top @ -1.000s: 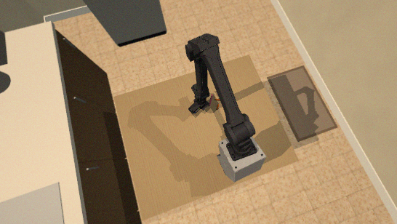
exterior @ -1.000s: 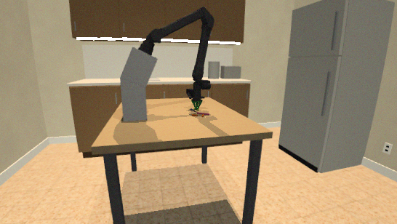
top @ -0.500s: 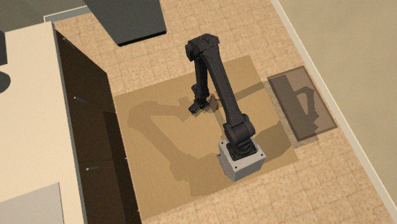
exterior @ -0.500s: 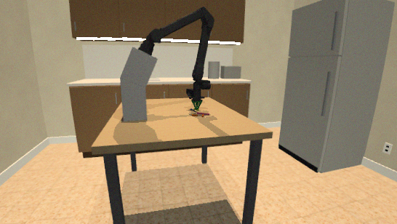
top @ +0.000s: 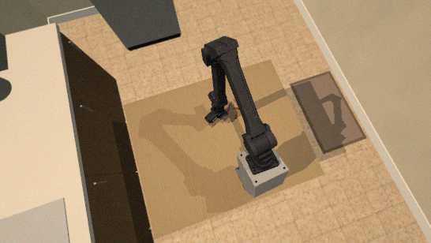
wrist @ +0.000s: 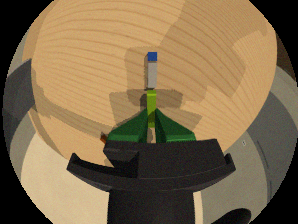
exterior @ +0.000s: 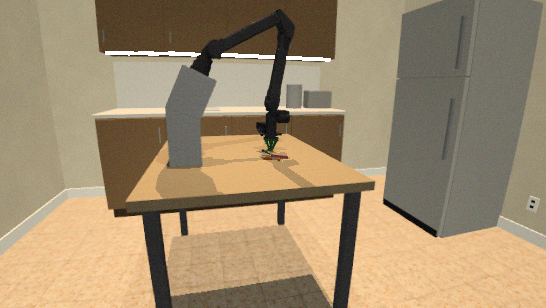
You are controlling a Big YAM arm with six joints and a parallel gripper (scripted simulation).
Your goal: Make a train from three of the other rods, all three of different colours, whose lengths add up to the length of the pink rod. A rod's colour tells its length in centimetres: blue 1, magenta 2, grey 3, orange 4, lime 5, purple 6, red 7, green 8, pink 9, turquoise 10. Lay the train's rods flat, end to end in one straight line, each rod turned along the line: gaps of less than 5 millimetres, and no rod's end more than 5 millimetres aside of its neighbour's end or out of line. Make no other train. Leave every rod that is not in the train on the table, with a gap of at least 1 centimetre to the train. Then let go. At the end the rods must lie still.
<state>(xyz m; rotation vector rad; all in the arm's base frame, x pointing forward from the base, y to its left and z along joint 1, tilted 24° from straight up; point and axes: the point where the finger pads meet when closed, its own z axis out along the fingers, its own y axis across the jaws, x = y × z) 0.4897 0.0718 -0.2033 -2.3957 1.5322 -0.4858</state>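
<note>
Now: the lime rod right at my hand. Also, from my hand: grey rod: 4 cm to the left, 2 cm below, 2 cm behind; then blue rod: 6 cm to the left, 3 cm behind, 2 cm below; then pink rod: 9 cm to the right, 3 cm ahead, 2 cm below.
</note>
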